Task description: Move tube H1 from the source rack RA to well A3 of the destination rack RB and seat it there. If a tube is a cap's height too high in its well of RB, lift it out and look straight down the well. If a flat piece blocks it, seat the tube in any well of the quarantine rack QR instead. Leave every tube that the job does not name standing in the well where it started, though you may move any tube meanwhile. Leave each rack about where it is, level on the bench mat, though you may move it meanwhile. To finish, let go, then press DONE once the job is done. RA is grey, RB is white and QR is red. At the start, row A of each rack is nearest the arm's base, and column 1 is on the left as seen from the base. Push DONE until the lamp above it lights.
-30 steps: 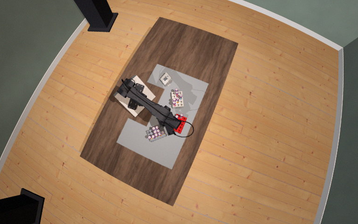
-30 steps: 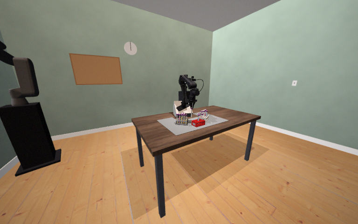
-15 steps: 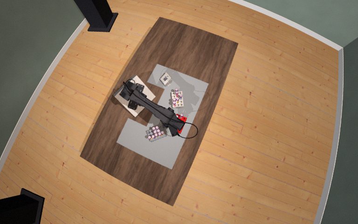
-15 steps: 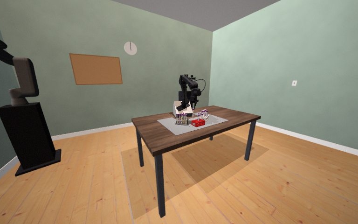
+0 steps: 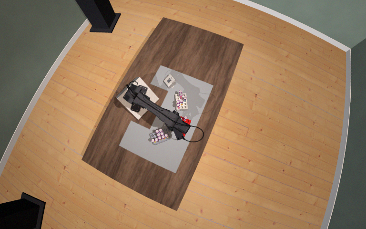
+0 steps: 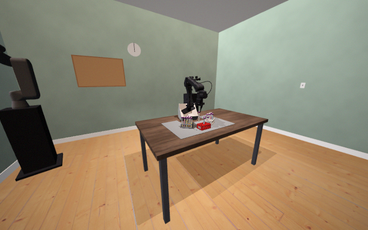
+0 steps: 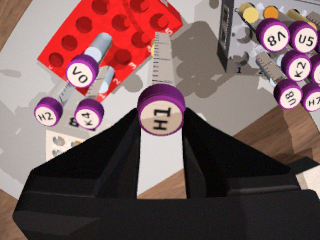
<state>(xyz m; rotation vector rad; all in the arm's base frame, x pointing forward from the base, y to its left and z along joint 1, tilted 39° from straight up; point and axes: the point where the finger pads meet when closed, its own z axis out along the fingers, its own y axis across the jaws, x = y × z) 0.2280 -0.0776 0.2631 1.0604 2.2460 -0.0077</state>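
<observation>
The tube H1 is 6 cm below my hand and 1 cm to the right of it. Round my hand: red rack QR (16 cm below, 4 cm to the left, 4 cm ahead); then grey rack RA (16 cm below, 11 cm behind, 7 cm to the right); then white rack RB (22 cm to the left, 16 cm below).
</observation>
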